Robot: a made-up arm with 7 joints. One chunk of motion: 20 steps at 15 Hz.
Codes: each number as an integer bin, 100 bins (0 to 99) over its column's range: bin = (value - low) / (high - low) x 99, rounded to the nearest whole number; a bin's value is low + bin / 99 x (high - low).
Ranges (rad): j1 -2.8..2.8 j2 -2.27..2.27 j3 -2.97..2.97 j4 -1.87..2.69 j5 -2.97..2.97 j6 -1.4..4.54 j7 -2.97..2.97
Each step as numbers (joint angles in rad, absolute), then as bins.
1 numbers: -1.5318 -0.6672 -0.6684 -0.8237 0.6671 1.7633 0.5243
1 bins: 22 35 38 23 61 53 58
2 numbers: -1.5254 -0.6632 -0.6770 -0.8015 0.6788 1.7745 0.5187
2 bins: 23 35 38 23 61 53 58
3 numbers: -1.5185 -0.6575 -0.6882 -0.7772 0.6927 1.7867 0.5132
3 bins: 23 35 38 24 61 53 58
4 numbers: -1.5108 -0.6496 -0.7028 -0.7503 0.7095 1.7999 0.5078
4 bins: 23 35 38 24 61 53 58
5 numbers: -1.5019 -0.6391 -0.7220 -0.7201 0.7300 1.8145 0.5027
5 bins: 23 36 37 25 62 54 58
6 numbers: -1.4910 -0.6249 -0.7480 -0.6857 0.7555 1.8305 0.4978
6 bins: 23 36 37 26 62 54 58
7 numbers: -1.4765 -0.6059 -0.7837 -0.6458 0.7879 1.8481 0.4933
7 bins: 23 36 36 27 63 54 58
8 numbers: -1.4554 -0.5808 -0.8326 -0.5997 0.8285 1.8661 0.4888
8 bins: 24 37 36 28 63 54 58
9 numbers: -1.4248 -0.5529 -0.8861 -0.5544 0.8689 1.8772 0.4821
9 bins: 24 37 35 29 64 55 58
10 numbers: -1.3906 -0.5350 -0.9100 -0.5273 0.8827 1.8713 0.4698
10 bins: 25 38 34 29 64 55 57
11 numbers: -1.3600 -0.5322 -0.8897 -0.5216 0.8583 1.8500 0.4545
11 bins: 25 38 35 29 64 54 57
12 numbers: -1.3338 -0.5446 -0.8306 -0.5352 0.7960 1.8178 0.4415
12 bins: 26 38 36 29 63 54 57
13 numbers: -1.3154 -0.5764 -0.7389 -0.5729 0.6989 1.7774 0.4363
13 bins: 26 37 37 28 61 53 57
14 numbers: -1.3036 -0.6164 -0.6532 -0.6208 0.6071 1.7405 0.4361
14 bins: 26 36 39 27 60 52 57
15 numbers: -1.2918 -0.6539 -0.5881 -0.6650 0.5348 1.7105 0.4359
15 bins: 27 35 40 26 58 52 57
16 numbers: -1.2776 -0.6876 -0.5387 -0.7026 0.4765 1.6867 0.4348
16 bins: 27 35 41 25 57 51 57
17 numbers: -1.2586 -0.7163 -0.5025 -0.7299 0.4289 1.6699 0.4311
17 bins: 27 34 41 25 57 51 57
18 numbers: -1.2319 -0.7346 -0.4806 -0.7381 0.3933 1.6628 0.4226
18 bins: 28 33 41 25 56 51 57
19 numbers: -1.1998 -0.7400 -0.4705 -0.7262 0.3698 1.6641 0.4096
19 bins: 28 33 42 25 56 51 56
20 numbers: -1.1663 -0.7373 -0.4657 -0.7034 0.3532 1.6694 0.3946
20 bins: 29 33 42 25 55 51 56
